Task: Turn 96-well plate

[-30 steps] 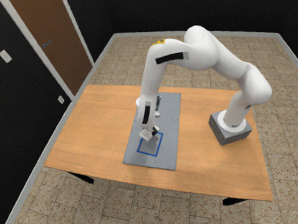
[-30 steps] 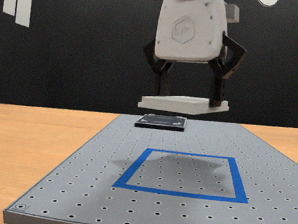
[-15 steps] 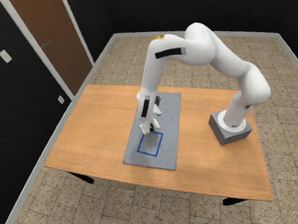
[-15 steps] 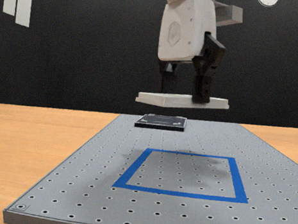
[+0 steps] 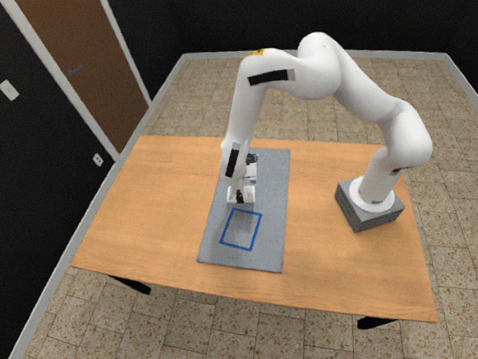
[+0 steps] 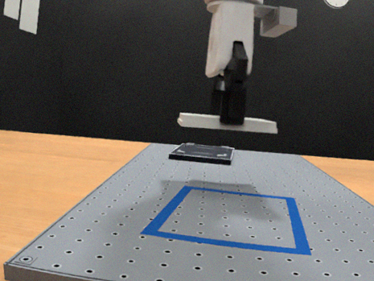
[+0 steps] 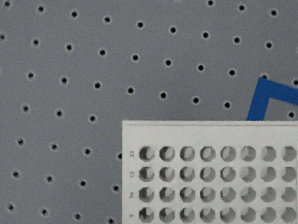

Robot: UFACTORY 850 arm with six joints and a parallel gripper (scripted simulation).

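Right now my hand is 250 mm to the left of the plate nest N1, 100 mm above it and 20 mm past it. From my hand the other things lie so: white 96-well plate (10 mm below).
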